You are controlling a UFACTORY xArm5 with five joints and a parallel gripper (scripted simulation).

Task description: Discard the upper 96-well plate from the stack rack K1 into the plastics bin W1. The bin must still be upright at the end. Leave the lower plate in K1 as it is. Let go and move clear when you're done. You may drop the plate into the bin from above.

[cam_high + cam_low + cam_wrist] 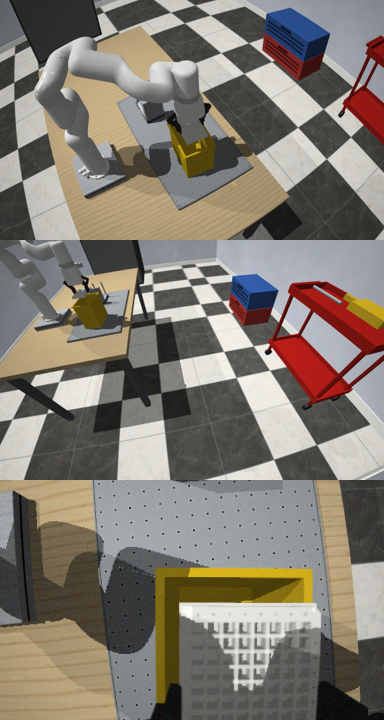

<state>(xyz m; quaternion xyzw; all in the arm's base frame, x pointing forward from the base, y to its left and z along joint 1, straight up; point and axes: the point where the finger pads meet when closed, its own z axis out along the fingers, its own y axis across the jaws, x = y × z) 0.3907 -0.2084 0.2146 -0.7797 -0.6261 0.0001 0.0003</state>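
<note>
Now: the yellow plastics bin 15 cm below my hand. The rest, counted from my hand: white 96-well plate 1 cm below.
</note>
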